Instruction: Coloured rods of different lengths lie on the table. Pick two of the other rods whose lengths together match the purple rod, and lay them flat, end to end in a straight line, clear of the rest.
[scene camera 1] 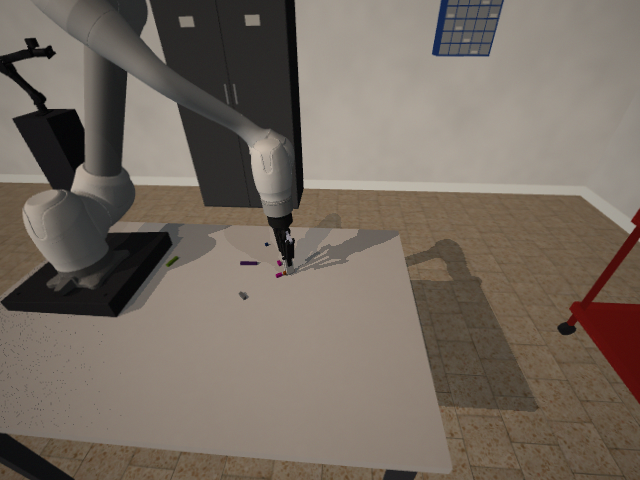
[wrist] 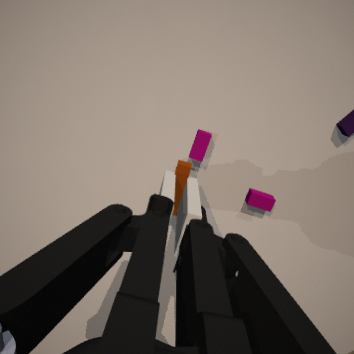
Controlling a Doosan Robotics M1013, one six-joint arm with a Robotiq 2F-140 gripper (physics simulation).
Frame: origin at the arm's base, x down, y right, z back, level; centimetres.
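Seen in the pictures: gripper, fingertip midpoint: (scene camera 1: 289,271) (wrist: 176,190); arm's base, origin of the base link: (scene camera 1: 91,269).
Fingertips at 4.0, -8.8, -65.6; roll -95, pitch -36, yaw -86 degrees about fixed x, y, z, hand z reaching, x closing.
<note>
Pixels of each thing's top centre, then the offset from my fingertips to it, as dx, dy, dz. Level surfaces: height alone.
- orange rod, middle of its top: (wrist: 176,190) (scene camera 1: 288,270) -0.5, +0.1, +0.2
- second magenta rod, middle of its top: (wrist: 260,202) (scene camera 1: 279,262) +0.1, -4.6, +4.5
- purple rod, middle of its top: (scene camera 1: 248,262) +0.1, -3.7, +15.6
- green rod, middle of its top: (scene camera 1: 171,260) +0.1, -2.4, +44.1
- small blue piece, middle of its top: (scene camera 1: 266,243) +0.1, -15.3, +11.8
- grey rod, middle of its top: (scene camera 1: 242,294) +0.1, +12.0, +13.1
- pale table, its level: dx +1.1
My gripper (scene camera 1: 289,269) (wrist: 176,190) is shut on the orange rod (scene camera 1: 284,272) (wrist: 183,172), low at the table. The orange rod's far end shows beyond the pale fingertips in the wrist view, close to one magenta rod (scene camera 1: 279,275) (wrist: 200,145). A second magenta rod (scene camera 1: 279,262) (wrist: 260,200) lies apart, to the right in the wrist view. The purple rod (scene camera 1: 248,262) (wrist: 347,123) lies flat to the left of the gripper in the scene view and is cut off at the wrist view's right edge.
A green rod (scene camera 1: 172,261) lies beside the robot's black base plate (scene camera 1: 139,268). A small blue piece (scene camera 1: 266,244) lies behind the purple rod, and a grey rod (scene camera 1: 243,295) lies nearer the camera. They rest on the pale table (scene camera 1: 310,372). A red cart (scene camera 1: 602,273) stands at the right.
</note>
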